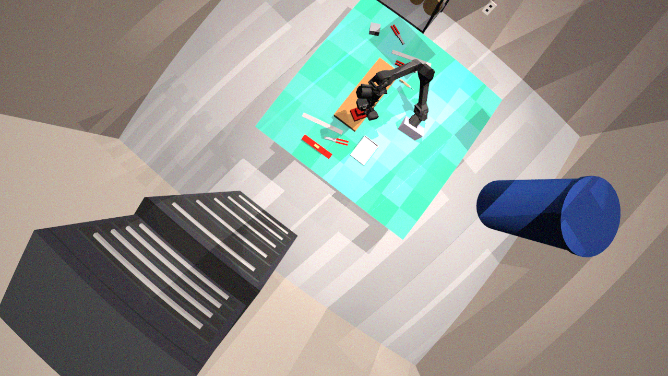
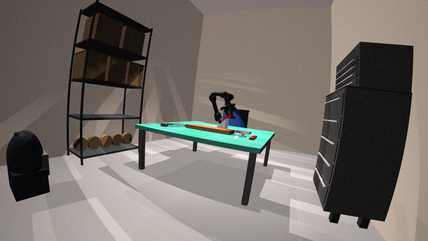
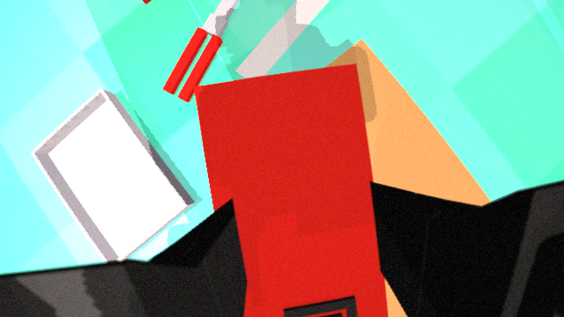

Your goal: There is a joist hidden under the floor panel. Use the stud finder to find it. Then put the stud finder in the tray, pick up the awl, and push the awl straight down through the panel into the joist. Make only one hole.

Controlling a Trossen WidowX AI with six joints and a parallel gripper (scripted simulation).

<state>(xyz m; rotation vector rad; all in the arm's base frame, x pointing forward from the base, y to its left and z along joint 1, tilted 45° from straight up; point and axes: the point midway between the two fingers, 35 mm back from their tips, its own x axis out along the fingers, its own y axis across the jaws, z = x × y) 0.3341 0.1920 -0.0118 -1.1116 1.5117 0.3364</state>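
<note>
The red stud finder lies 2 cm to the right of my gripper tip, 2 cm above it and 1 cm behind it. Also, from my gripper tip: awl (41 cm to the right, 19 cm behind, 17 cm below); then red level (28 cm to the left, 17 cm below, 15 cm ahead); then white tray (17 cm below, 15 cm to the left, 14 cm behind).
</note>
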